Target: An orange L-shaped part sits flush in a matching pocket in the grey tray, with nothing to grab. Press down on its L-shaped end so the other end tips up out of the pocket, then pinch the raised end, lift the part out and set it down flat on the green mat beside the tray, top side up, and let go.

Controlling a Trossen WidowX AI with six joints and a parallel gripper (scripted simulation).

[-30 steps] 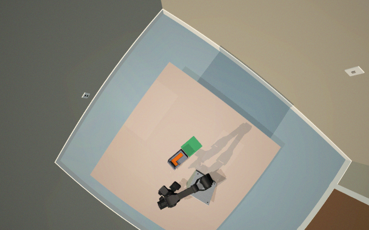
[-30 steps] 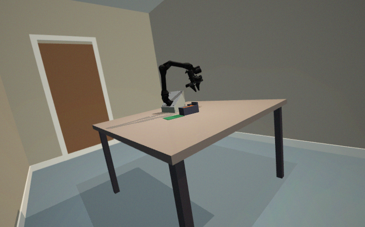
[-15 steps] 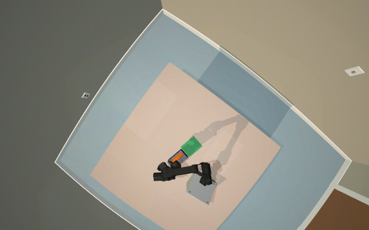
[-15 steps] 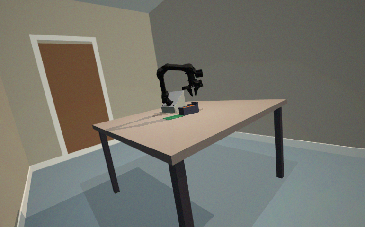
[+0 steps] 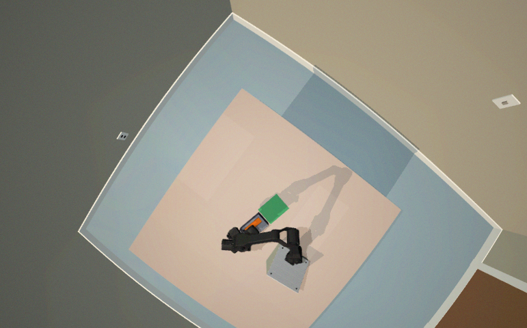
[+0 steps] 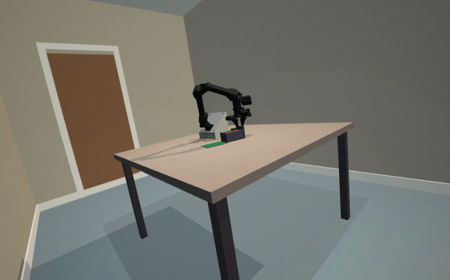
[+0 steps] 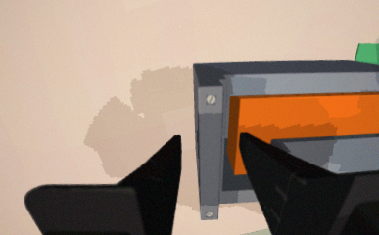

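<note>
Now: gripper tip 6 cm to the left of the orange L-shaped part, 2 cm past it and 2 cm above it. From my gripper tip the other things lie so: green mat (22 cm to the right, 9 cm below, 5 cm behind).
</note>
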